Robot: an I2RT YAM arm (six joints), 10 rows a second.
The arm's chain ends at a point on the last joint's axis. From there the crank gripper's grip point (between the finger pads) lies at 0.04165 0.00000 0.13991 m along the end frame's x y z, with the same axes.
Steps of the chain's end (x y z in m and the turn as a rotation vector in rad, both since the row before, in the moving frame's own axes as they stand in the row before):
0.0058 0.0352 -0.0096 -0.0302 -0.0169 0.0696
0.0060 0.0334 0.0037 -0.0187 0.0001 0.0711
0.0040 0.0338 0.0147 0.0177 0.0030 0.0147
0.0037 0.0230 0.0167 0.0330 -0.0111 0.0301
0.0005 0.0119 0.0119 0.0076 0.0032 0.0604
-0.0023 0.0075 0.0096 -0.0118 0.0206 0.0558
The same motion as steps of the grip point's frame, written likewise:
0.0032 0.0422 -0.0090 -0.0302 -0.0169 0.0696
0.0058 0.0390 0.0036 -0.0187 0.0001 0.0711
0.0044 0.0319 0.0146 0.0177 0.0030 0.0147
0.0022 0.0196 0.0171 0.0330 -0.0111 0.0301
0.0009 0.0134 0.0118 0.0076 0.0032 0.0604
0.0005 0.0115 0.0087 -0.0118 0.0206 0.0558

